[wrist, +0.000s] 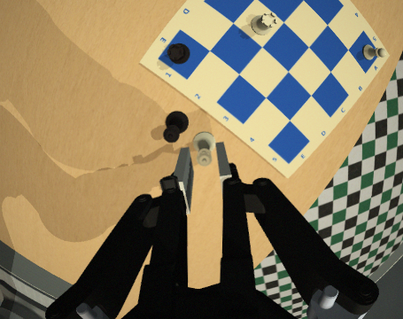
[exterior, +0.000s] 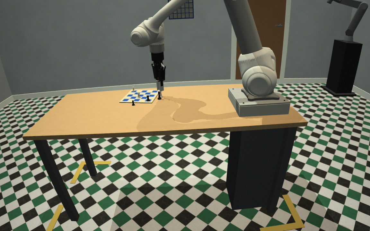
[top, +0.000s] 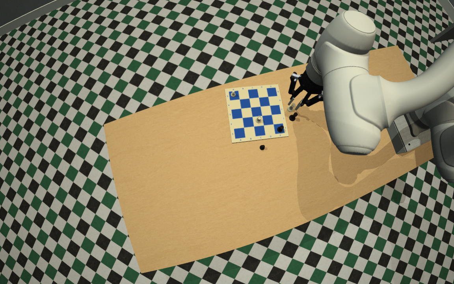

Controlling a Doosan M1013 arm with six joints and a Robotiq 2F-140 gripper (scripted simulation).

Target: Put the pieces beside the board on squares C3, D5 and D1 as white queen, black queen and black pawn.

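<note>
My hand is 50 mm above the white queen. From my hand the other things lie so: cream board (140 mm ahead, 70 mm below, 20 mm to the right); black queen (50 mm below, 40 mm to the left, 10 mm ahead); black pawn (160 mm ahead, 110 mm to the left, 60 mm below).
</note>
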